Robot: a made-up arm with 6 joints. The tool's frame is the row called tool.
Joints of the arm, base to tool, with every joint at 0 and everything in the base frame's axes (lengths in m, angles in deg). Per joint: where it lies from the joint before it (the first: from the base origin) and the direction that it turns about. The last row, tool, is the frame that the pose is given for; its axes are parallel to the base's.
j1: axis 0 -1 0 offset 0.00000 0.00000 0.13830
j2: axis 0 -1 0 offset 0.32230 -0.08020 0.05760
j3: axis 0 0 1 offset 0.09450 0.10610 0.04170
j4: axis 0 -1 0 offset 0.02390 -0.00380 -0.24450
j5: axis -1 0 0 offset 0.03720 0.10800 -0.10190
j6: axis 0 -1 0 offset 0.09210 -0.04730 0.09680
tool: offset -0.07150 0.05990 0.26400
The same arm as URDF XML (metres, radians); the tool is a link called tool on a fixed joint. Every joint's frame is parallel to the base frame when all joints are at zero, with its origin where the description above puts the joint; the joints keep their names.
<robot name="arm">
  <joint name="tool_fixed" type="fixed">
    <parent link="link6"/>
    <child link="tool"/>
    <origin xyz="-0.0715 0.0599 0.264" rpy="0 0 0"/>
  </joint>
  <joint name="j6" type="continuous">
    <parent link="link5"/>
    <child link="link6"/>
    <origin xyz="0.0921 -0.0473 0.0968" rpy="0 0 0"/>
    <axis xyz="0 -1 0"/>
  </joint>
  <joint name="j5" type="continuous">
    <parent link="link4"/>
    <child link="link5"/>
    <origin xyz="0.0372 0.108 -0.1019" rpy="0 0 0"/>
    <axis xyz="-1 0 0"/>
  </joint>
  <joint name="j4" type="continuous">
    <parent link="link3"/>
    <child link="link4"/>
    <origin xyz="0.0239 -0.0038 -0.2445" rpy="0 0 0"/>
    <axis xyz="0 -1 0"/>
  </joint>
  <joint name="j3" type="continuous">
    <parent link="link2"/>
    <child link="link3"/>
    <origin xyz="0.0945 0.1061 0.0417" rpy="0 0 0"/>
    <axis xyz="0 0 1"/>
  </joint>
  <joint name="j2" type="continuous">
    <parent link="link1"/>
    <child link="link2"/>
    <origin xyz="0.3223 -0.0802 0.0576" rpy="0 0 0"/>
    <axis xyz="0 -1 0"/>
  </joint>
  <joint name="j1" type="continuous">
    <parent link="base"/>
    <child link="link1"/>
    <origin xyz="0 0 0.1383" rpy="0 0 0"/>
    <axis xyz="0 -1 0"/>
  </joint>
  <link name="base"/>
  <link name="link1"/>
  <link name="link2"/>
  <link name="link3"/>
  <link name="link4"/>
  <link name="link5"/>
  <link name="link6"/>
  <link name="tool"/>
</robot>

